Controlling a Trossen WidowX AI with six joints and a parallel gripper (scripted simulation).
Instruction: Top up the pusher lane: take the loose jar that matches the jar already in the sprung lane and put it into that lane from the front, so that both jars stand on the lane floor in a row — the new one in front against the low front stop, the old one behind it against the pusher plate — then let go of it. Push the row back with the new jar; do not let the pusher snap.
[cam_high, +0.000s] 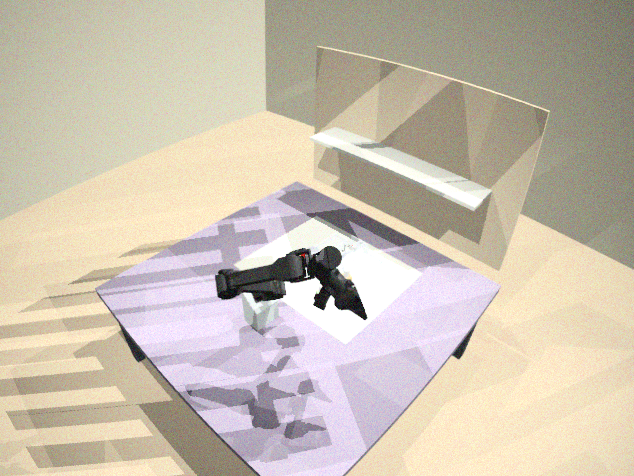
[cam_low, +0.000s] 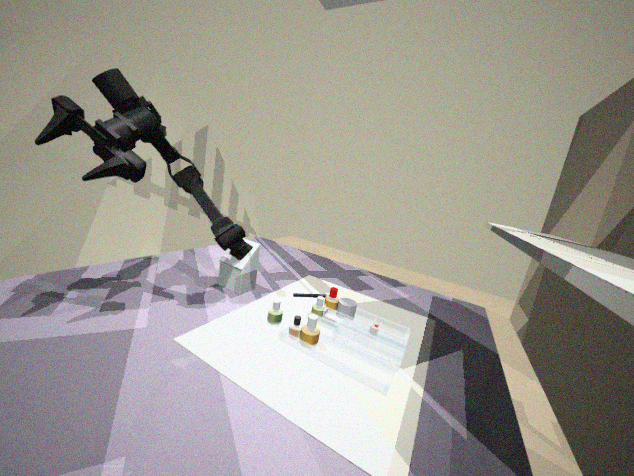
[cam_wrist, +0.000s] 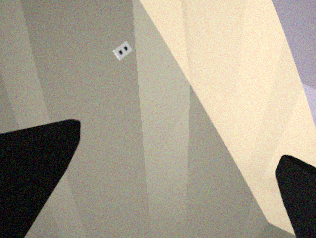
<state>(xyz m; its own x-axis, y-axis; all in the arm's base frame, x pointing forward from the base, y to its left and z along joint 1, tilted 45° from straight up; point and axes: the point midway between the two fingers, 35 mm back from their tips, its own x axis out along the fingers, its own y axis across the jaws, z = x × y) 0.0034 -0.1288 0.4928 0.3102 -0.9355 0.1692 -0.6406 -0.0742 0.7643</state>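
Right now the grey cylinder is 61 cm to the left of my gripper tip, 35 cm below it and 33 cm ahead of it. Also, from my gripper tip: wall shelf 78 cm ahead, 57 cm to the left, 1 cm below; clear lane rack 52 cm to the left, 43 cm ahead, 36 cm below.
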